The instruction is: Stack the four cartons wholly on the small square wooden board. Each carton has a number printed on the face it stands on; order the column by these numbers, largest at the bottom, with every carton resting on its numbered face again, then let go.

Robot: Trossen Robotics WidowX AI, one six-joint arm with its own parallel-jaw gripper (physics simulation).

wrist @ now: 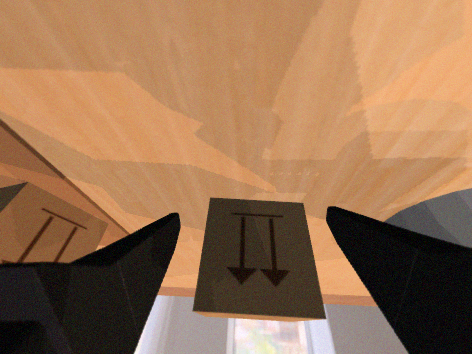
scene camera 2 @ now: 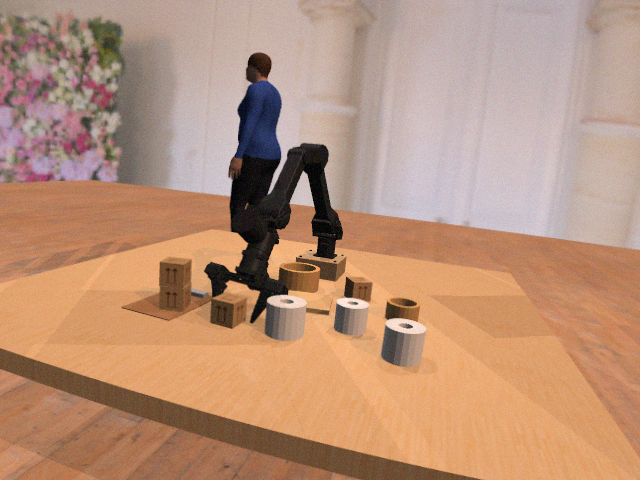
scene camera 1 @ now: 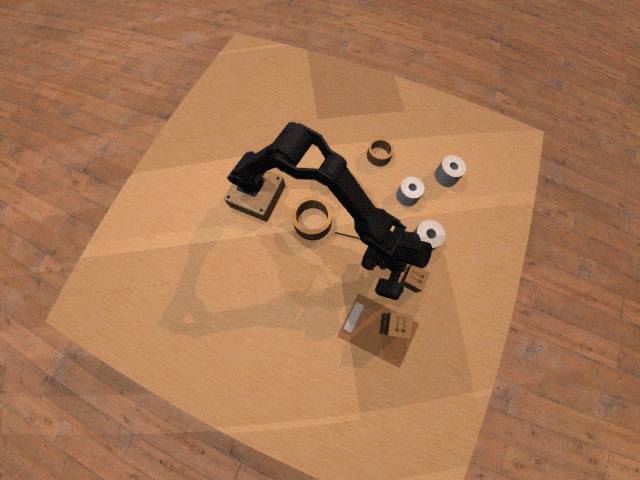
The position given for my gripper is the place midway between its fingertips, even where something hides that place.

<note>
In view: my gripper (scene camera 2: 232,317) and a brown board with grey bar (scene camera 1: 361,328).
The brown board with grey bar also shows in scene camera 2 (scene camera 2: 149,306). My gripper also shows in the wrist view (wrist: 253,216) and in scene camera 1 (scene camera 1: 406,277).
</note>
